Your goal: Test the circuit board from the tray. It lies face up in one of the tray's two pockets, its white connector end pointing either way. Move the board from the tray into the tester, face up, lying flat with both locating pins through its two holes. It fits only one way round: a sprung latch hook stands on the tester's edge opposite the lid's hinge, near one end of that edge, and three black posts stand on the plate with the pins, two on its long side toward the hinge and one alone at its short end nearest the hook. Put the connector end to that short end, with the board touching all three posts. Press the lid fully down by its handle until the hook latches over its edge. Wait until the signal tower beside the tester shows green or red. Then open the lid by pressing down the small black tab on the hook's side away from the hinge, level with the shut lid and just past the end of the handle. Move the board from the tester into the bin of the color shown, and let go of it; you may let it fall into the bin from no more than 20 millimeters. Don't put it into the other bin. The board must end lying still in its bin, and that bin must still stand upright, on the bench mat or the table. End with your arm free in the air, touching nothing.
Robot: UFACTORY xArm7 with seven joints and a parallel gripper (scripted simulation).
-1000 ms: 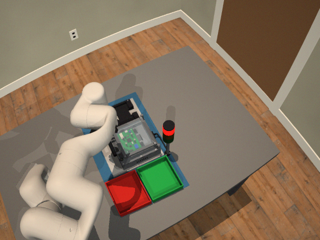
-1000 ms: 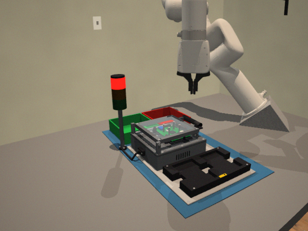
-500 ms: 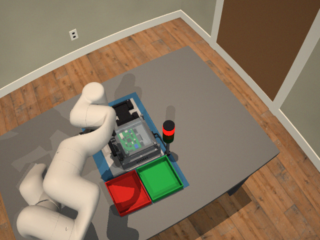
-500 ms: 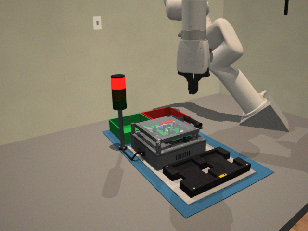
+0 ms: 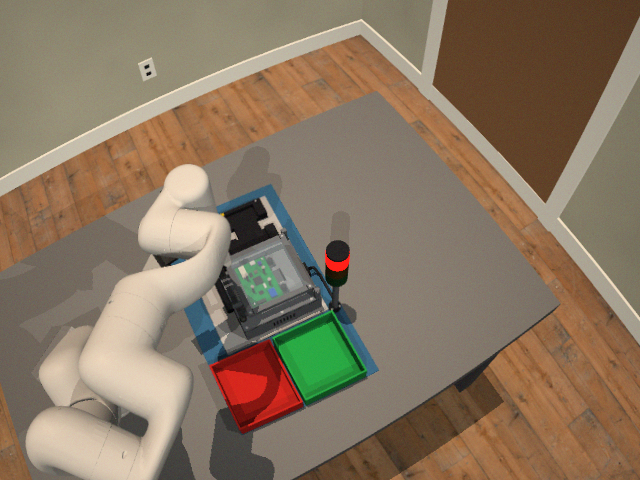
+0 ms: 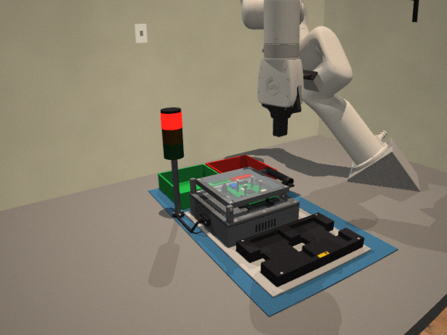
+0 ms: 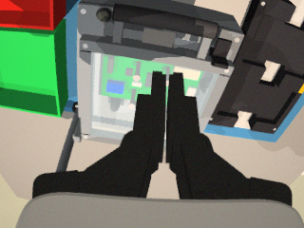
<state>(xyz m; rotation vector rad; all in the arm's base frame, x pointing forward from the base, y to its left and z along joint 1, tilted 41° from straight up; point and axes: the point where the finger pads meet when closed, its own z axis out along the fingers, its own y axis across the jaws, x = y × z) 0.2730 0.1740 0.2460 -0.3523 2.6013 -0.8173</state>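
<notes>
Right now my hand is 20 mm short of the latch hook, 60 mm to the right of it and 120 mm above it. From my hand the other things lie so: tester plate: 90 mm ahead, 140 mm below; clear lid: 90 mm ahead, 120 mm below; red bin: 30 mm behind, 200 mm to the right, 190 mm below.
</notes>
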